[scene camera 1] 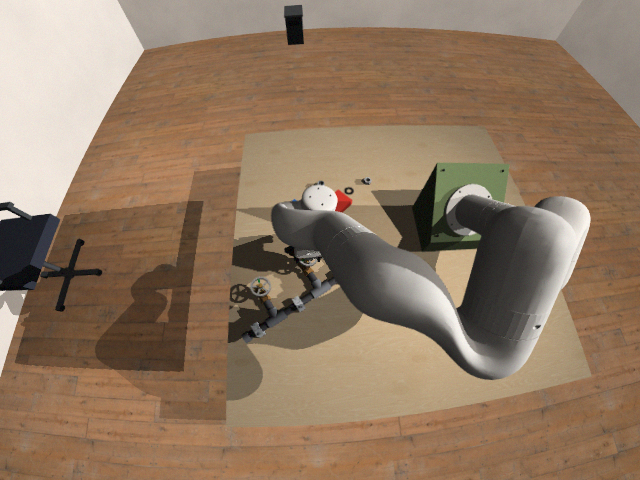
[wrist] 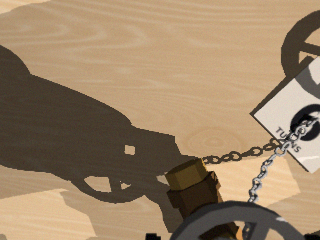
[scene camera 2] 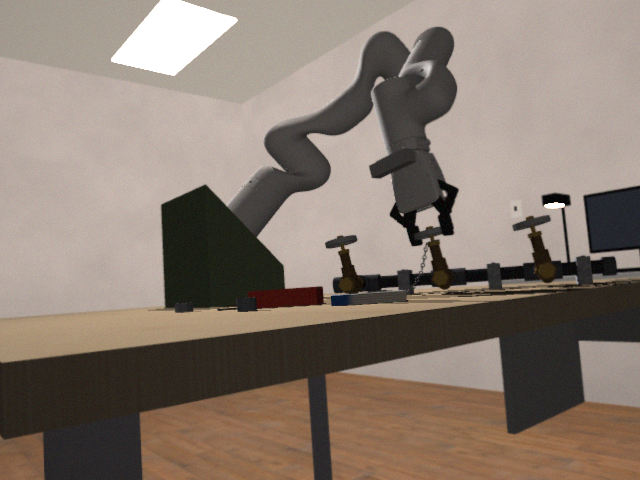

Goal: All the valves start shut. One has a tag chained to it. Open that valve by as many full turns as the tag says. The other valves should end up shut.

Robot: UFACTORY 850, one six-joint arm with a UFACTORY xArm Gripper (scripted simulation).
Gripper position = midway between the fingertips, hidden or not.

Note:
I see my gripper (scene camera 2: 432, 240), a red block (scene camera 2: 309, 295) and a blue-grey flat piece (scene camera 2: 389, 296).
The wrist view does not show the red block: it is out of frame. The wrist view misses the blue-grey flat piece: it is out of frame.

